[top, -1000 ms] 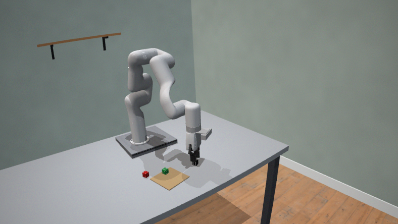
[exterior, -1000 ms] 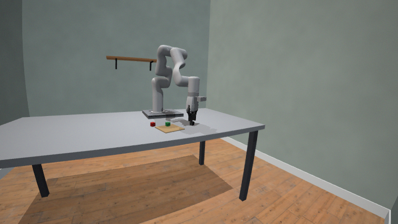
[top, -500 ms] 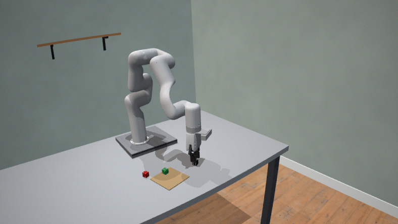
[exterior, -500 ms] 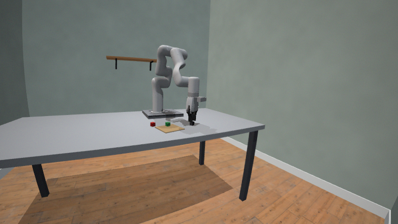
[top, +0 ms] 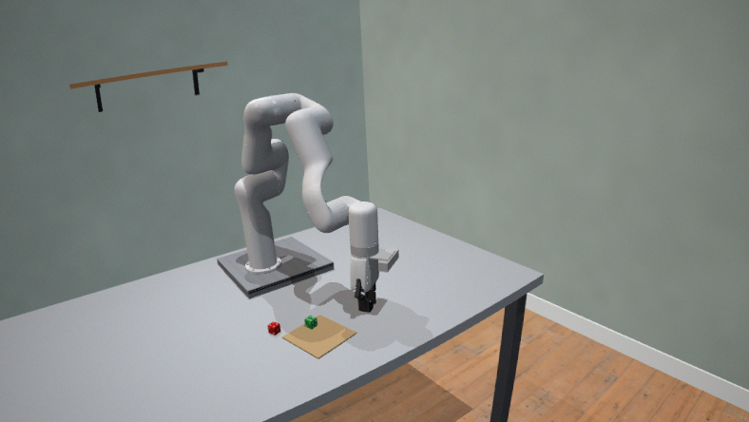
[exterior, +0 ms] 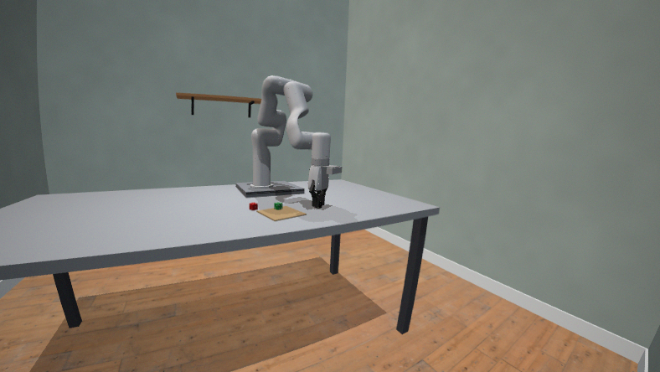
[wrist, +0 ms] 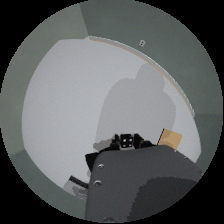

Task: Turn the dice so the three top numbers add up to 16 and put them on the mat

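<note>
Now: the black die 2 cm below my hand. Also, from my hand: tan mat 3 cm ahead, 17 cm to the right, 3 cm below; red die 6 cm behind, 26 cm to the right, 2 cm below; green die 2 cm behind, 17 cm to the right, 1 cm below.
</note>
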